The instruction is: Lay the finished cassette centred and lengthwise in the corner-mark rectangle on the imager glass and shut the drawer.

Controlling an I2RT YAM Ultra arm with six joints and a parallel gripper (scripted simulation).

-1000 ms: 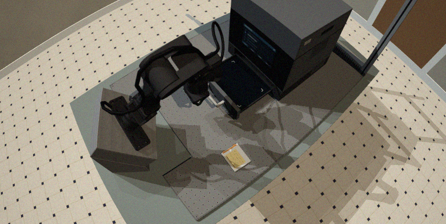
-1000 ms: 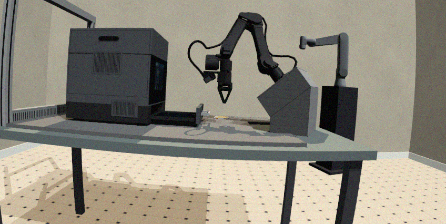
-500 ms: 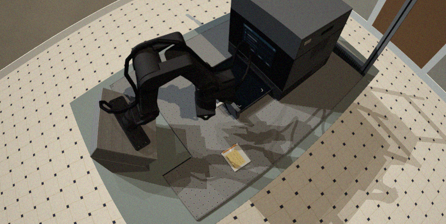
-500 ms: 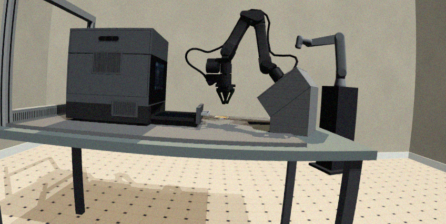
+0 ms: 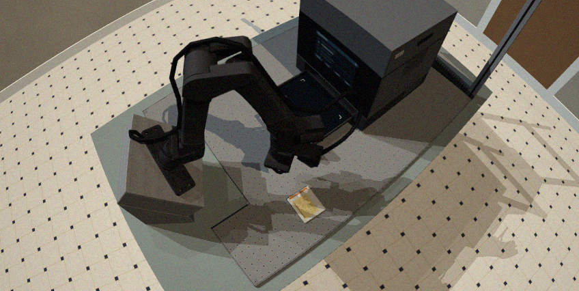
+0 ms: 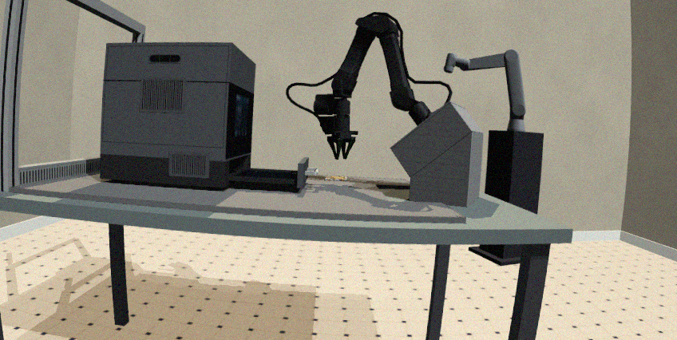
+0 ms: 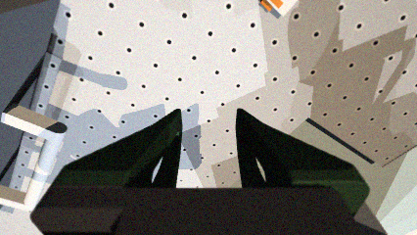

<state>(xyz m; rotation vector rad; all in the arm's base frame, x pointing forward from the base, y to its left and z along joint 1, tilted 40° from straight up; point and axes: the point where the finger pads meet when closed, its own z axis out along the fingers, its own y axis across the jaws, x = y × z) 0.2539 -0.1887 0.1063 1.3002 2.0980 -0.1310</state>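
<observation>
Now: hand 11 cm to the left of the cassette, 9 cm above it and 2 cm past it. Round my hand: drawer 26 cm ahead, 8 cm to the left, 5 cm below.
</observation>
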